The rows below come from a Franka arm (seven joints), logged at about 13 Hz.
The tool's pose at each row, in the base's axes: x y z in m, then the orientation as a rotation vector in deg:
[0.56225 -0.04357 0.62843 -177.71 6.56 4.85]
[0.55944 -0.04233 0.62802 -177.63 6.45 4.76]
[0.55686 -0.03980 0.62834 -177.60 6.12 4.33]
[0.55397 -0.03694 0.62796 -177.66 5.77 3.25]
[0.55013 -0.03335 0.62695 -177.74 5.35 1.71]
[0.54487 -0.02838 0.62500 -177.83 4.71 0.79]
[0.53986 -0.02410 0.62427 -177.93 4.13 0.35]
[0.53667 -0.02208 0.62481 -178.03 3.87 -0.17]
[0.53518 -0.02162 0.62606 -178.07 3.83 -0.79]
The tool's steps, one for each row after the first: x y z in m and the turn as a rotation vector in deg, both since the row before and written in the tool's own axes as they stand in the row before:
[-0.00287 -0.00101 0.00061 0.09 0.05 -0.07]
[-0.00277 -0.00234 -0.00008 0.06 0.27 -0.22]
[-0.00305 -0.00264 0.00063 -0.01 0.69 -0.24]
[-0.00402 -0.00329 0.00129 -0.02 0.99 -0.29]
[-0.00551 -0.00457 0.00223 -0.05 0.59 -0.42]
[-0.00522 -0.00398 0.00093 -0.08 0.28 -0.38]
[-0.00328 -0.00189 -0.00046 -0.09 0.33 -0.17]
[-0.00151 -0.00044 -0.00124 -0.03 0.40 -0.03]

